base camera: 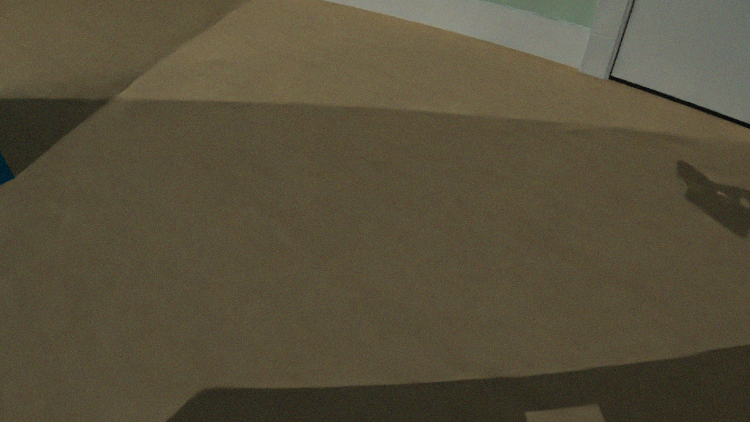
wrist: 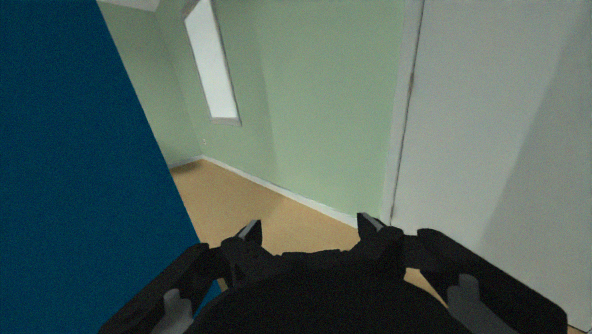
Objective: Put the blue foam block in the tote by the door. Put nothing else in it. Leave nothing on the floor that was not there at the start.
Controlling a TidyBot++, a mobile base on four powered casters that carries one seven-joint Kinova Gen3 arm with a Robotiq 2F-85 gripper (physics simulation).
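Frame: origin at the arm's base, x right, y ahead, z up, level; centimetres.
Seen in the pictures: gripper, fingertip midpoint: [wrist: 308,226].
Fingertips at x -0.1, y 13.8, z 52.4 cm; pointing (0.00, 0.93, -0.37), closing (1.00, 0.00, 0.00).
A point is followed by its place in that frame.
My gripper [wrist: 308,226] @[y 13.8, x -0.1, z 52.4 cm] is open in the wrist view, with no object between its fingertips. It is raised, and the floor and wall show beyond it. The blue foam block cannot be made out in either view, and the tote does not show in either view. The white door [base camera: 697,52] @[y 82.0, x 64.8, z -29.0 cm] [wrist: 465,120] @[y 76.8, x 70.5, z 46.2 cm] stands at the right in both views.
A large, flat blue surface [wrist: 75,165] @[y 46.0, x -65.1, z 51.2 cm] fills the left of the wrist view, close to the gripper's left side. A blue corner [base camera: 4,172] @[y 60.0, x -52.2, z -38.2 cm] shows at the base view's left edge. A green wall [wrist: 325,120] @[y 127.3, x 18.3, z 44.5 cm] with a window [wrist: 212,65] @[y 233.1, x -97.6, z 105.5 cm] stands behind the floor [base camera: 367,236] @[y 46.6, x 0.9, z -39.7 cm]. Shadows cross the floor.
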